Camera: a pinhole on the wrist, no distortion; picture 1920 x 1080 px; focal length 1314.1 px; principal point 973.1 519.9 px. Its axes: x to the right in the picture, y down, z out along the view. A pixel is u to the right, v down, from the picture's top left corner.
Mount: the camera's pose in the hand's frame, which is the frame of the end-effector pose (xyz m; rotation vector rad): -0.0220 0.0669 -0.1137 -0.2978 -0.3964 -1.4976
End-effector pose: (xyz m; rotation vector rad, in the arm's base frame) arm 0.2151 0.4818 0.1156 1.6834 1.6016 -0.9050
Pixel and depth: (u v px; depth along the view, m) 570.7 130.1 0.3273
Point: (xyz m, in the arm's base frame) 0.4966 0.2745 0.1578
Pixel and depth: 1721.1 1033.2 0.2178
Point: 0.2621 0.3914 -0.0059
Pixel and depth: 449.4 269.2 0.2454
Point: 0.4671 0.3658 0.1511
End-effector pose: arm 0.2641 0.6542 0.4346 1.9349 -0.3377 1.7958
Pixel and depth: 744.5 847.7 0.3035
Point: 0.2685 0.3751 0.5041
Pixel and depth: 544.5 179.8 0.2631
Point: 0.2005 0.3809 0.3672
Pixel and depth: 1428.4 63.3 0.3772
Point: 0.4335 0.4043 0.2721
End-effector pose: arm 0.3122 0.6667 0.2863 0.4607 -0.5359 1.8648
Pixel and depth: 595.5 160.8 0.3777
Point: 0.0729 0.3506 0.2984
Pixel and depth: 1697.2 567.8 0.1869
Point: 0.2753 0.5742 0.3463
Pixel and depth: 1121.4 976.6 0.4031
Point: 0.1040 0.5159 0.5335
